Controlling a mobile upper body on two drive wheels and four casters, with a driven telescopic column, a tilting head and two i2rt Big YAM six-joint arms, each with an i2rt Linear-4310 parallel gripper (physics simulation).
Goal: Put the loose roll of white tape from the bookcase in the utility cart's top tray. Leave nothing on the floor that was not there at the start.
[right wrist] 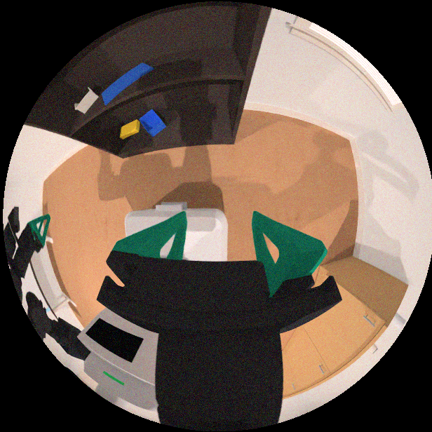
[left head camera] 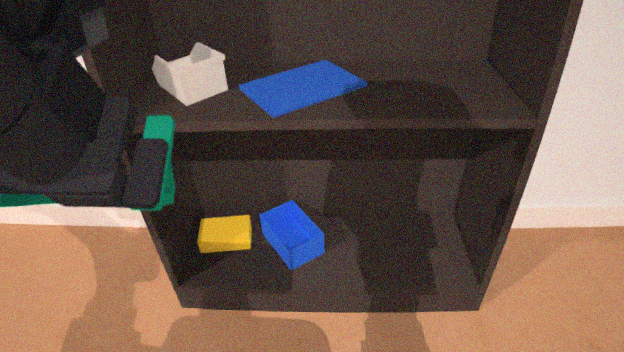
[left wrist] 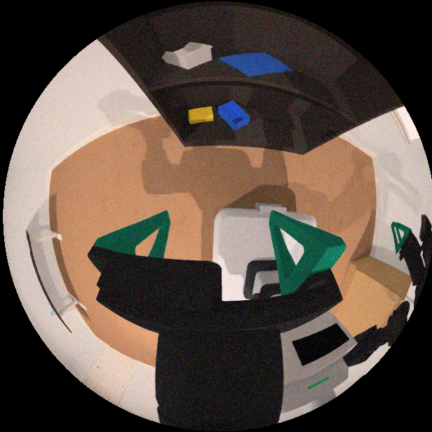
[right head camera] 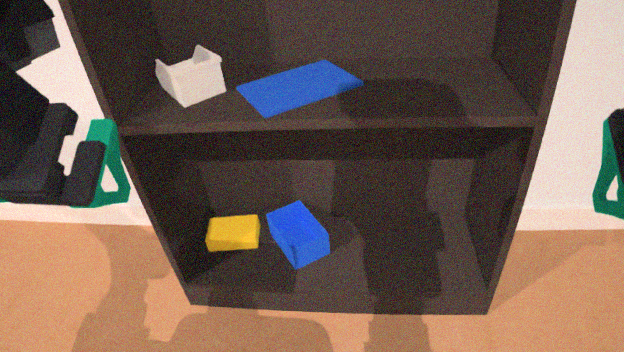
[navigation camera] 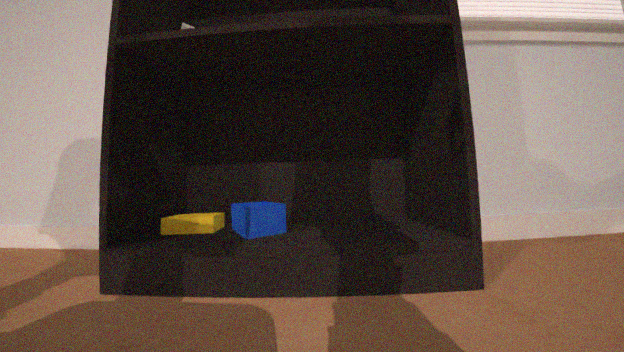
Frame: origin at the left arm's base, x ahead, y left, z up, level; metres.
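Seen in the pictures: left gripper, between the fingertips: (left head camera: 118,195) (right head camera: 81,194).
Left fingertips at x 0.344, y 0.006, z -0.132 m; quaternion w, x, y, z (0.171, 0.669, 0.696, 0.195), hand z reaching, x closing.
Offsets run from my left fingertips to a thing's top centre. "spot": to the spot under its first point.
The dark bookcase @(spot: dx +0.370, dy -0.196, dz -0.156 m) (left head camera: 350,125) (right head camera: 350,123) (left wrist: 375,95) (right wrist: 251,70) (navigation camera: 300,22) stands ahead against the wall, seen at its lower two shelves in the head views. No roll of white tape shows, and I cannot make out the utility cart. My left gripper (left wrist: 219,215) is open and empty, in front of the bookcase; it shows at the left of both head views. My right gripper (right wrist: 219,216) is open, less widely, and empty; one finger shows at the right edge of the right head view.
The upper of these shelves holds a white open box @(spot: dx +0.445, dy +0.095, dz -0.104 m) (left head camera: 195,82) (right head camera: 195,84) and a flat blue item @(dx +0.498, dy -0.101, dz -0.135 m) (left head camera: 300,89) (right head camera: 297,89). The bottom holds a yellow block @(dx +0.529, dy +0.146, dz -0.578 m) (left head camera: 225,233) (navigation camera: 192,223) and a blue box @(dx +0.523, dy -0.044, dz -0.548 m) (left head camera: 292,232) (navigation camera: 260,219). A wooden cabinet (left wrist: 370,300) (right wrist: 335,345) stands lower right in the wrist views.
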